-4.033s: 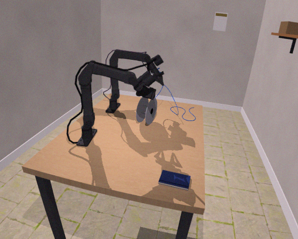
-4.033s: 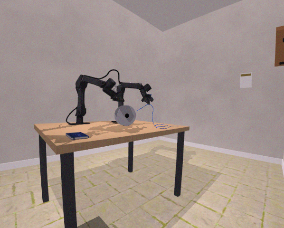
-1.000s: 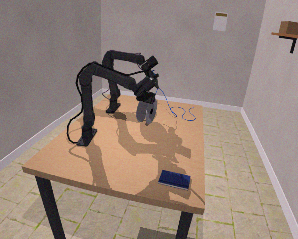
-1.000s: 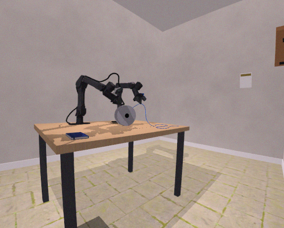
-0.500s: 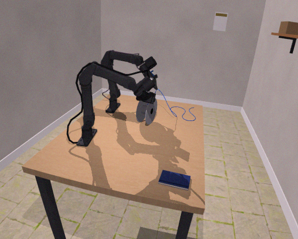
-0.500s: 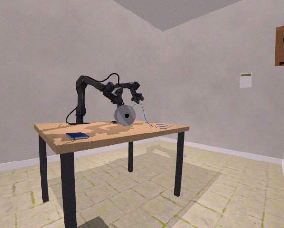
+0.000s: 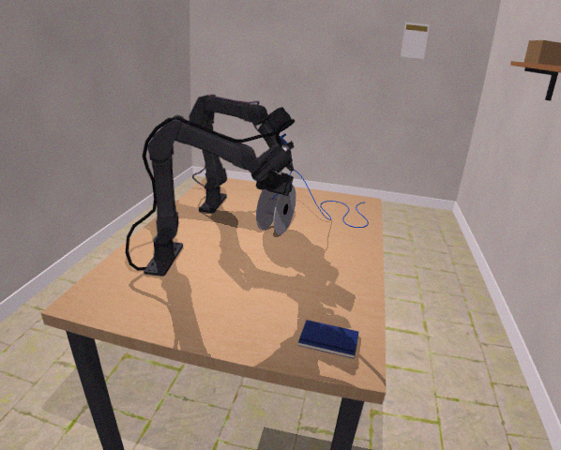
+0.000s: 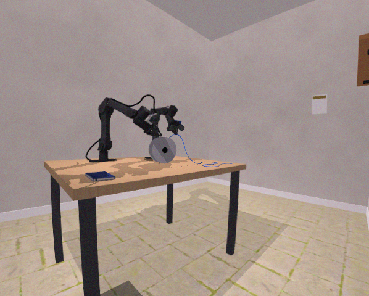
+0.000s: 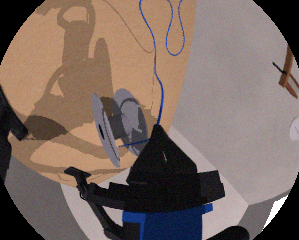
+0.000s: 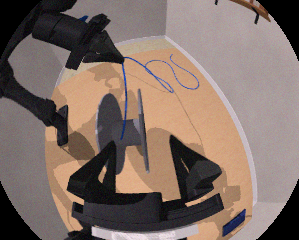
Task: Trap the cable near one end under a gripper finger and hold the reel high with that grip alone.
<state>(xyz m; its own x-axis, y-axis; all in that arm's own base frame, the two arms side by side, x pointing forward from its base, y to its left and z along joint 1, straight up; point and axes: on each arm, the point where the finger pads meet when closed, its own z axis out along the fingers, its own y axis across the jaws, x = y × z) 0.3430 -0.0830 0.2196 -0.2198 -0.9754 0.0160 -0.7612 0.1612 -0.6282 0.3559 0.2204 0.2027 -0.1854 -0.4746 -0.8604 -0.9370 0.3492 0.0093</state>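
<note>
My left hand is 30 mm past the grey reel, 100 mm to the left of it and 120 mm above it. The rest, counted from my left hand: blue book 210 mm ahead, 670 mm to the right, 210 mm below.
Right now my right hand is 2 cm past the grey reel, 6 cm to the right of it and 11 cm above it. Also, from my right hand: blue book: 23 cm ahead, 51 cm to the right, 20 cm below.
</note>
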